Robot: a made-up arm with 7 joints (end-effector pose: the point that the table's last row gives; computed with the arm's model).
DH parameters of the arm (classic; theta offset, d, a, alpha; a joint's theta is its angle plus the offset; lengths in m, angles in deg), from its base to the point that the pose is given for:
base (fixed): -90 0.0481 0 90
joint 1: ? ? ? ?
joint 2: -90 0.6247 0.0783 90
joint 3: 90 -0.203 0.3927 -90
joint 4: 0 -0.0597 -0.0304 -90
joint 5: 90 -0.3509 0.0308 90
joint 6: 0 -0.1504 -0.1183 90
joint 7: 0 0.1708 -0.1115 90
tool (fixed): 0 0.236 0 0
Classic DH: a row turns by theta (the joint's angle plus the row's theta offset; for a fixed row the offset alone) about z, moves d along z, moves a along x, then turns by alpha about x.
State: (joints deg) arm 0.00 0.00 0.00 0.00 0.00 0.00 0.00
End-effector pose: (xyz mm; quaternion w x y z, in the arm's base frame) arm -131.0 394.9 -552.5 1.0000 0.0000 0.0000 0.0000
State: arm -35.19 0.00 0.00 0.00 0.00 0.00 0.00
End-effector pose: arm -131.0 668.8 -215.2 0.9532 0.3023 0.0000 0.0000
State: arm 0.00 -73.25 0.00 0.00 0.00 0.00 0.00
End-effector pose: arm -392.8 109.6 -552.5 0.8026 0.0000 0.0000 0.5966
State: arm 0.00 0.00 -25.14 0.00 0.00 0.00 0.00
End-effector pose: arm -128.0 394.9 -614.0 0.9760 0.0000 -0.2176 0.0000
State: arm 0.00 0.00 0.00 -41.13 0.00 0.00 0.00
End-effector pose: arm -131.0 -8.0 -312.2 0.9363 0.3513 0.0000 0.0000
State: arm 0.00 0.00 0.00 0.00 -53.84 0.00 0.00
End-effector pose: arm 262.6 394.9 -550.2 0.8916 0.0000 0.4527 0.0000
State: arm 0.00 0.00 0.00 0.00 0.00 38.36 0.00
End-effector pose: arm 24.6 500.6 -552.5 0.9445 0.0000 0.0000 -0.3285
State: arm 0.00 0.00 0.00 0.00 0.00 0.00 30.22
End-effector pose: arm 2.9 394.9 -528.5 0.9654 0.0000 0.2607 0.0000
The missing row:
joint 1: 0 0.07 -0.0762 90
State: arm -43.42 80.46 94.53 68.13 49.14 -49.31 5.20
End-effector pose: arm -142.4 557.1 323.1 0.7291 0.5068 0.1925 0.4177
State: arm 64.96 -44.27 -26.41 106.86 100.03 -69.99 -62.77
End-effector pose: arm 392.0 -936.5 -261.0 0.5566 0.0994 -0.2747 -0.7777
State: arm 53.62 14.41 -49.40 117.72 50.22 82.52 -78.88
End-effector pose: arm 811.7 -1361.6 -295.5 0.5420 0.3232 0.6298 -0.4529
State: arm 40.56 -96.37 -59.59 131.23 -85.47 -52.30 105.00
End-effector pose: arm 347.5 272.4 -1291.8 0.4494 -0.4824 0.6467 -0.3835
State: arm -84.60 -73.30 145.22 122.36 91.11 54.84 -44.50
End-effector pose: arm 416.0 -352.5 -359.1 0.1346 0.5276 -0.2857 0.7886
